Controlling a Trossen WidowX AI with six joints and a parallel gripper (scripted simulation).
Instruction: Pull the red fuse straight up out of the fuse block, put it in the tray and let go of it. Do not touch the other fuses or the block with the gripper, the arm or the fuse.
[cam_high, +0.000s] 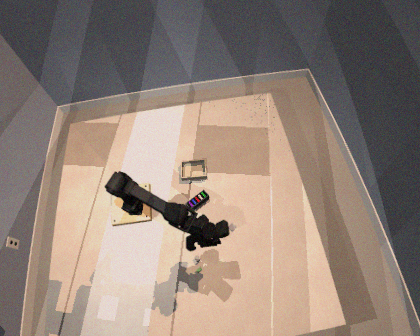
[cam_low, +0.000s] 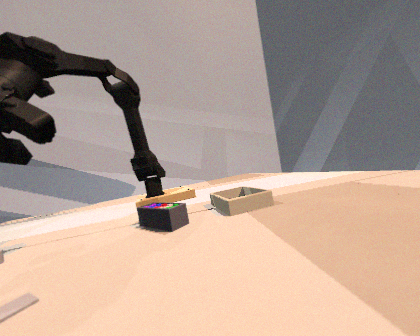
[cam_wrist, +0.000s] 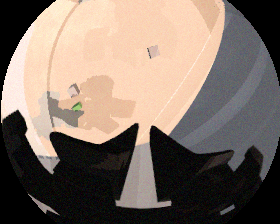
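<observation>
Now: the red fuse 240 mm to the left of my gripper tip, 130 mm below it and 100 mm behind it. Round my gripper tip: tray: 420 mm to the left, 150 mm below, 110 mm behind.
</observation>
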